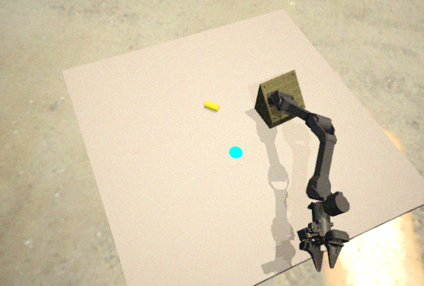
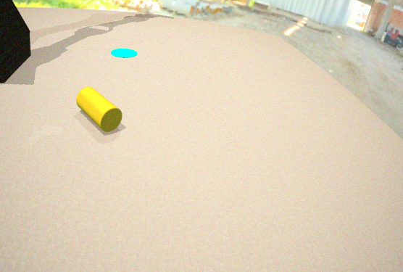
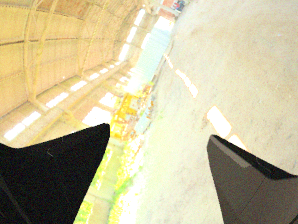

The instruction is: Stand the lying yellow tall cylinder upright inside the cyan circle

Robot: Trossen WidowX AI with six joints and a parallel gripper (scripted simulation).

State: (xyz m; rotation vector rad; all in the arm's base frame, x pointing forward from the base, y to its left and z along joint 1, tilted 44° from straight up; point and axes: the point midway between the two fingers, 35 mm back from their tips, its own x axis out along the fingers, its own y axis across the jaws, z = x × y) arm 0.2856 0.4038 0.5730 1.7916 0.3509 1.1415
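My gripper tip is 87 cm to the left of the yellow cylinder, 25 cm above it and 6 cm past it. Round my gripper tip: cyan circle (60 cm to the right, 27 cm below, 5 cm behind).
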